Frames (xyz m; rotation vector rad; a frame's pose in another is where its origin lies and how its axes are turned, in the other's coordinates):
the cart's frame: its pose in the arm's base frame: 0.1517 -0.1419 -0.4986 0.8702 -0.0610 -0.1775
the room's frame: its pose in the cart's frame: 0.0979 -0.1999 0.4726 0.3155 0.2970 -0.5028
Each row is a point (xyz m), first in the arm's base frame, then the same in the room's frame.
Working: the arm's base frame: its pose in the room's frame: -0.4258 0.3432 -0.5116 -1.2086 -0.4212 0.5160

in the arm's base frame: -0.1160 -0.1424 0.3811
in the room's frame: -0.7138 0.5302 -0.2645
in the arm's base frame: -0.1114 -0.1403 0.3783
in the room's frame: -0.7088 0.5313 -0.2672
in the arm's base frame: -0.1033 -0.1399 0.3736
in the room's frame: -0.6996 0.5325 -0.2687
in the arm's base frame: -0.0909 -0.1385 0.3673
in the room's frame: -0.6862 0.5353 -0.2715
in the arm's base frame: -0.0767 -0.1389 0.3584
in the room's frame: -0.6696 0.5366 -0.2733
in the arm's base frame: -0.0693 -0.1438 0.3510
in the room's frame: -0.6587 0.5340 -0.2707
